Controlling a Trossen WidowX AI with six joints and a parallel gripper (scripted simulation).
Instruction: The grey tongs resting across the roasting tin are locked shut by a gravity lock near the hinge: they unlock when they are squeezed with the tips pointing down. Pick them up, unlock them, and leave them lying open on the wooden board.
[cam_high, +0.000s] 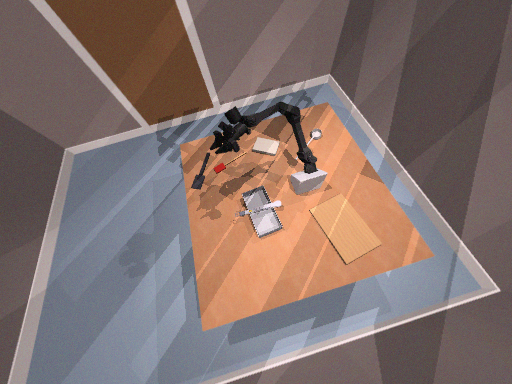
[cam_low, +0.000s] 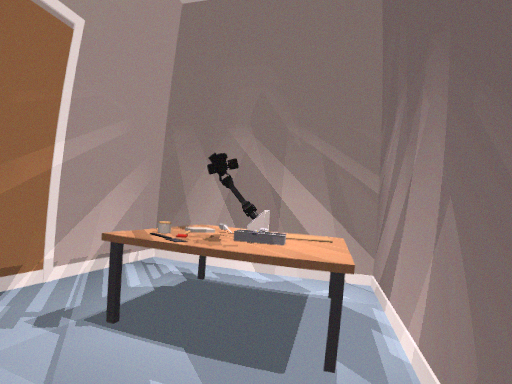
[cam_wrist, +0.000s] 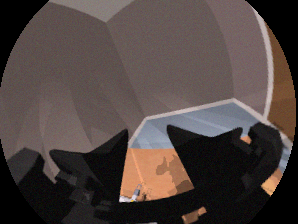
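The yellow lock piece lies 37 cm below my gripper tip, 22 cm to the left of it and 6 cm behind it. From my gripper tip the other things lie so: red spatula: 43 cm below, 23 cm to the right, 5 cm behind; grey roasting tin: 41 cm below, 23 cm to the left, 13 cm behind; black spatula: 44 cm below, 24 cm to the right, 16 cm ahead.
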